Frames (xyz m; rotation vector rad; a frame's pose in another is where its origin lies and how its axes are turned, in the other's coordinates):
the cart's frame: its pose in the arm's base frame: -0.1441 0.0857 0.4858 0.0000 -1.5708 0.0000
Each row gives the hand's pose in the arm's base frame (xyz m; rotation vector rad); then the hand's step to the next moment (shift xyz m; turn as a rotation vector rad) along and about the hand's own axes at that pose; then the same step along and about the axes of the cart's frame.
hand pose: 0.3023 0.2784 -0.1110 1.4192 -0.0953 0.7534
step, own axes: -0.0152 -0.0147 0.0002 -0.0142 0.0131 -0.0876
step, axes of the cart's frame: -0.0199 -0.0060 0.0039 -0.0123 0.0734 0.0501
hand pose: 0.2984 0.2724 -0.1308 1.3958 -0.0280 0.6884
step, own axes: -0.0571 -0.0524 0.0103 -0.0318 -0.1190 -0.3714
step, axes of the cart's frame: -0.0678 -0.0344 0.0182 -0.1957 0.3206 0.1097
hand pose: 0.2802 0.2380 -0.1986 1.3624 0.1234 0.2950
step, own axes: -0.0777 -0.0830 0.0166 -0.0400 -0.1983 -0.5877
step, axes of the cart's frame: -0.0839 -0.0520 0.0587 -0.3185 0.5085 0.1623
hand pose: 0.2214 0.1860 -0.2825 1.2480 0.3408 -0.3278
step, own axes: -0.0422 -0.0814 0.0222 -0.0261 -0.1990 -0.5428
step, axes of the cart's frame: -0.0460 -0.0420 0.0709 -0.3124 0.4645 0.1468
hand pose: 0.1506 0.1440 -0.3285 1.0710 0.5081 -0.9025
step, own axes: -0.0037 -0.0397 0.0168 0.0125 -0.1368 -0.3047
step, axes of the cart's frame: -0.0111 -0.0213 0.0360 -0.2087 0.2458 0.0881
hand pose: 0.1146 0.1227 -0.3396 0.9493 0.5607 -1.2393
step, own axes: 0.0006 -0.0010 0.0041 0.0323 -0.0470 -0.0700
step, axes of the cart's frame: 0.0014 -0.0038 0.0013 -0.0761 0.0402 0.0272
